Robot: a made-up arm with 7 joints.
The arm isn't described. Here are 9 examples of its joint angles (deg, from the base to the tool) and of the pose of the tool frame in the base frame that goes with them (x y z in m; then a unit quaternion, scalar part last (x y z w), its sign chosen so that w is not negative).
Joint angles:
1: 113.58 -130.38 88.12 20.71 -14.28 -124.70 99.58
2: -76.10 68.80 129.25 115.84 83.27 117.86 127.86
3: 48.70 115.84 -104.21 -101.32 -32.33 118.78 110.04
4: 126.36 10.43 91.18 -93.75 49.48 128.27 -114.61
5: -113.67 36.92 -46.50 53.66 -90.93 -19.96 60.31
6: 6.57 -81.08 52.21 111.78 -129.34 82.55 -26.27
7: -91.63 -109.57 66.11 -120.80 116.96 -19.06 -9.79
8: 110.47 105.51 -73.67 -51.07 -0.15 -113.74 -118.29
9: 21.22 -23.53 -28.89 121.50 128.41 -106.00 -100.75
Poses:
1: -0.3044 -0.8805 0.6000 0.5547 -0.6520 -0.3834 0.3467
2: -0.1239 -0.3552 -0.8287 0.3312 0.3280 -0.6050 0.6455
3: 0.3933 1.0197 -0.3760 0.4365 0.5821 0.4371 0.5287
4: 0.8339 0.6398 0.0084 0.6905 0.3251 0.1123 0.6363
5: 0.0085 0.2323 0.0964 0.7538 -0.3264 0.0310 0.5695
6: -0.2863 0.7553 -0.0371 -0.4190 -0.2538 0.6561 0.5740
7: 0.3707 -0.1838 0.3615 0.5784 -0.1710 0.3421 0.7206
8: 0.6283 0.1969 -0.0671 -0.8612 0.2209 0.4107 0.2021
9: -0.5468 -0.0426 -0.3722 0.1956 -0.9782 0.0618 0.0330
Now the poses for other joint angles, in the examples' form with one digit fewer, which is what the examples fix.
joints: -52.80 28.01 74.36 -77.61 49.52 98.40 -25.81
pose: -0.727 0.582 0.363 -0.148 -0.898 0.086 0.406
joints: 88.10 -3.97 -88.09 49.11 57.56 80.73 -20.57
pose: 0.337 0.865 0.578 -0.317 -0.632 0.174 0.686
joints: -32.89 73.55 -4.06 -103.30 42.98 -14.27 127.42
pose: 0.700 0.365 -0.272 0.945 0.030 0.117 0.304
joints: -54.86 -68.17 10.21 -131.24 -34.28 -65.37 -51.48
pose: 0.201 0.223 -0.029 0.945 0.131 0.058 0.294
